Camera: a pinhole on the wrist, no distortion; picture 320 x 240 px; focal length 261.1 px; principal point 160.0 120.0 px. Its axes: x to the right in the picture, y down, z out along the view. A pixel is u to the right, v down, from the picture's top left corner.
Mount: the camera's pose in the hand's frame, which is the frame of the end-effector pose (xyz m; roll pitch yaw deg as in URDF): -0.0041 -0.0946 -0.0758 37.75 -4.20 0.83
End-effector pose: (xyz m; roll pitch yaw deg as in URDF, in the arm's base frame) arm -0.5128 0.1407 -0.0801 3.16 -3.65 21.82
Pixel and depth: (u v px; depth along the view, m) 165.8 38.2 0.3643
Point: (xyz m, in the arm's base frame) -0.3725 -0.2503 0.0389
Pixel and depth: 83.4 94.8 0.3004
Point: -0.5020 -0.1889 0.0330
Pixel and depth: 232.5 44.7 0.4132
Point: -0.2654 -0.2449 0.0869
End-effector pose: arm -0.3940 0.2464 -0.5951 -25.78 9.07 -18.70
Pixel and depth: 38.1 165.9 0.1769
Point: -0.5038 0.1480 -0.4345
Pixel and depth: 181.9 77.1 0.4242
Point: -0.4121 -0.0360 -0.2271
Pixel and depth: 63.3 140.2 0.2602
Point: -0.5175 0.1222 -0.3545
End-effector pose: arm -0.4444 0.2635 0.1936 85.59 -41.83 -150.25
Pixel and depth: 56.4 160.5 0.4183
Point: -0.6318 0.5065 -0.1440
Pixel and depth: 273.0 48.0 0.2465
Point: -0.7268 0.2260 0.0399
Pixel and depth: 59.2 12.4 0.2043
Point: -0.5770 0.2454 -0.0771
